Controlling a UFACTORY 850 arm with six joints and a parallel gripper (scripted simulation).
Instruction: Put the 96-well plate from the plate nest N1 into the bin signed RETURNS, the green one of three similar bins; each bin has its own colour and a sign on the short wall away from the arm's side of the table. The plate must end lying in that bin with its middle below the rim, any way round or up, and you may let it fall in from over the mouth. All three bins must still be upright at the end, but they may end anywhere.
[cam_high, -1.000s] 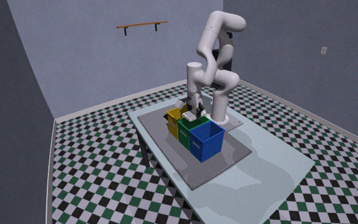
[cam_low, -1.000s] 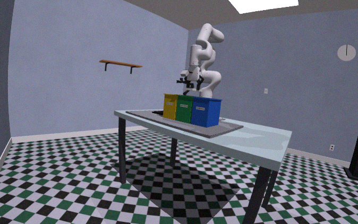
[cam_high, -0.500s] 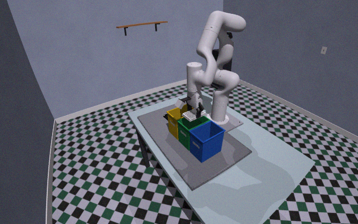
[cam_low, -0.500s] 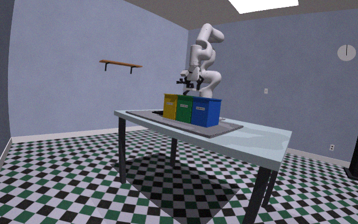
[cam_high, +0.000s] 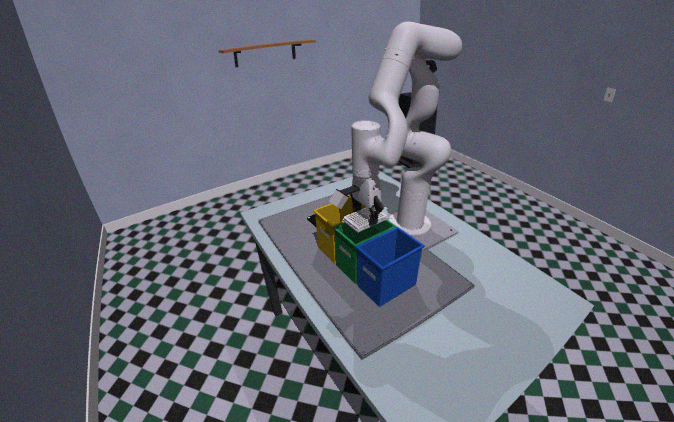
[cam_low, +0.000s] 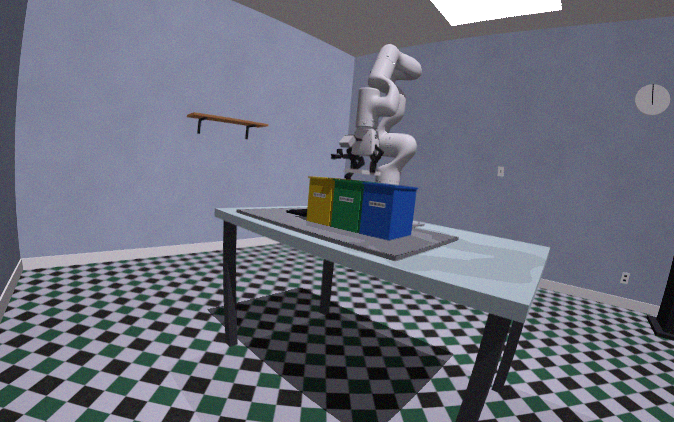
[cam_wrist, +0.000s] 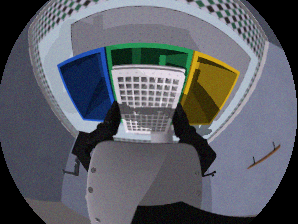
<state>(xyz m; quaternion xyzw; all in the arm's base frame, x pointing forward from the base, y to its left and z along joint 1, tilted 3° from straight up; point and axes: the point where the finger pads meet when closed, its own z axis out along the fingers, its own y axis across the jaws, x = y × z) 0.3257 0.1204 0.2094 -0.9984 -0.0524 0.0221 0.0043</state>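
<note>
Now: hand 14 cm above the green bin. The rest, counted from my hand: white 96-well plate (1 cm below); then blue bin (1 cm behind, 13 cm to the left, 14 cm below); then yellow bin (1 cm ahead, 13 cm to the right, 14 cm below).
</note>
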